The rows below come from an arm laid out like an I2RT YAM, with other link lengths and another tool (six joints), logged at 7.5 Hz.
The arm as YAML. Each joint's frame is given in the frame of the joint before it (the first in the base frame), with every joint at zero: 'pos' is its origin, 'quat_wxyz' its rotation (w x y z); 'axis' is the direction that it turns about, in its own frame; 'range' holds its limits. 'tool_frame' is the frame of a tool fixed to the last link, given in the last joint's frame.
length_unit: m
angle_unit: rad
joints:
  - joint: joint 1
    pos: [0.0, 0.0, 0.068]
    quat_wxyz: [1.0, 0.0, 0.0, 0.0]
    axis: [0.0, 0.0, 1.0]
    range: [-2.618, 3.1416]
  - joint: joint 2
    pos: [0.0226, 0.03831, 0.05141]
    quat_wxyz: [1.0, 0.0, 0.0, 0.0]
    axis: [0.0, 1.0, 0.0]
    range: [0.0, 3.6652]
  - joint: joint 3
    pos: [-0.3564, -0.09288, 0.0]
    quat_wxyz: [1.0, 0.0, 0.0, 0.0]
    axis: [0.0, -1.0, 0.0]
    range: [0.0, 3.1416]
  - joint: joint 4
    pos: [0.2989, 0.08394, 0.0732]
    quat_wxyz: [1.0, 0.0, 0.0, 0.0]
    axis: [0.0, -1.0, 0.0]
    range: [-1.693, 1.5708]
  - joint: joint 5
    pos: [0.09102, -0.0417, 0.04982]
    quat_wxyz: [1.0, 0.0, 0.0, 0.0]
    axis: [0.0, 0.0, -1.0]
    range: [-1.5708, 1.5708]
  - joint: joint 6
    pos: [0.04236, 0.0, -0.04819]
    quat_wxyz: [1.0, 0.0, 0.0, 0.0]
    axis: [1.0, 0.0, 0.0]
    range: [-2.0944, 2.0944]
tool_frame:
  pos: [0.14, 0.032, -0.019]
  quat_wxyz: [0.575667, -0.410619, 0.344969, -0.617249]
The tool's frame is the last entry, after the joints.
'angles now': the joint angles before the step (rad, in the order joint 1, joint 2, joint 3, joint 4, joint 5, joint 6). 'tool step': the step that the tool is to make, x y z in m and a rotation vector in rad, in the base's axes. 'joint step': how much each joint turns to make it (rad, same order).
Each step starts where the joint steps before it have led.
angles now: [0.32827 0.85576 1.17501 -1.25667 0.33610 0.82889]
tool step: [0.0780 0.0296 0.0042 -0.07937 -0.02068 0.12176]
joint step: [-0.00014 0.19599 0.04880 0.19166 -0.00950 -0.15494]
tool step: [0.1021 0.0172 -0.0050 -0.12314 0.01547 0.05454]
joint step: [-0.02413 0.28794 0.15331 0.12904 0.03855 -0.13980]
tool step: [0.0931 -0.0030 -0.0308 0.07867 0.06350 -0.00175]
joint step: [-0.11356 0.26124 0.15482 0.07389 -0.14094 -0.03393]
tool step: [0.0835 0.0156 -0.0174 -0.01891 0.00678 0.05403]
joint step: [-0.00792 0.24386 0.23282 0.01382 -0.02318 -0.06139]
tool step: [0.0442 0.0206 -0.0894 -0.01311 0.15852 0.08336]
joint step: [0.00308 0.24543 0.13717 -0.03978 -0.05677 -0.05980]
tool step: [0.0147 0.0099 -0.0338 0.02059 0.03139 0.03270]
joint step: [0.00005 0.07546 0.02127 0.02926 -0.03820 -0.01699]
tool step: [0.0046 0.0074 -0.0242 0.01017 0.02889 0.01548]
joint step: [0.00456 0.04474 0.00518 0.01336 -0.01862 -0.00303]
